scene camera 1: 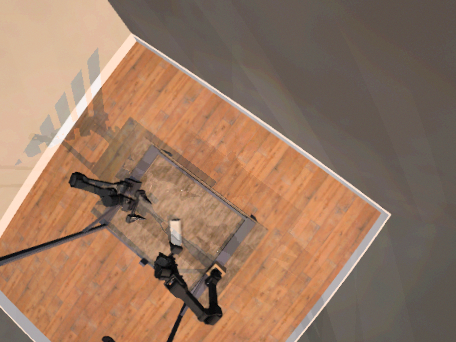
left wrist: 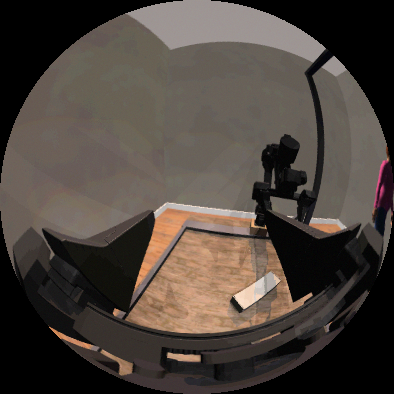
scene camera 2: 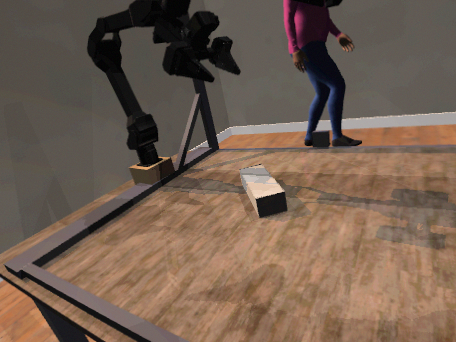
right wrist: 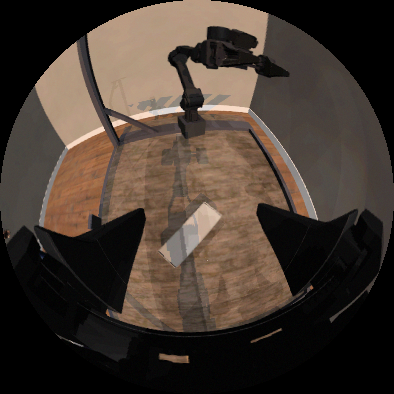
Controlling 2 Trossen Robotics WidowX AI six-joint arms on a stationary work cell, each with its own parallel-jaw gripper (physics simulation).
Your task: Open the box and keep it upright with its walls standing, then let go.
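Where they show: left gripper, fingertip midpoint: (scene camera 1: 148,211) (left wrist: 211,216) (right wrist: 276,67); right gripper, fingertip midpoint: (scene camera 1: 164,246) (scene camera 2: 227,76) (right wrist: 202,211); left arm's base at its link origin: (scene camera 1: 128,186) (right wrist: 190,117); right arm's base at its link origin: (scene camera 1: 216,273) (left wrist: 259,222) (scene camera 2: 150,162).
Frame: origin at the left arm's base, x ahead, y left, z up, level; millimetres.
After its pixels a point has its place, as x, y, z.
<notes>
A long, low box (scene camera 1: 175,231) @[447, -185, -34] (scene camera 2: 264,189) @[427, -144, -32] (left wrist: 256,292) @[434, -186, -33] (right wrist: 191,235) @[455, -200, -33] with a pale top and a dark end lies on the table (scene camera 1: 185,195) @[412, 83, -79] (scene camera 2: 200,250) @[538, 5, -79] (left wrist: 200,305) @[427, -3, -79] (right wrist: 235,165) @[281, 70, -79]. Its top looks closed, with no raised walls showing. My right gripper (scene camera 2: 226,76) @[476, -197, 212] (right wrist: 202,211) @[476, -197, 212] is open and empty, tilted down and held well above the table on the box's side. In the right wrist view the box lies slantwise between and beyond the fingers. My left gripper (scene camera 1: 145,208) @[351, 0, 317] (left wrist: 211,216) @[351, 0, 317] is open and empty, above the table and apart from the box.
A raised dark border (scene camera 2: 100,212) @[878, -122, -59] (left wrist: 157,267) @[580, 169, -61] runs along the table's edges. Upright dark posts (scene camera 2: 206,117) @[703, -599, 63] (left wrist: 320,135) @[701, -609, 533] (right wrist: 96,95) @[-101, -372, 236] stand beside it. A person in a pink top (scene camera 2: 312,25) (left wrist: 384,185) stands beyond the table.
</notes>
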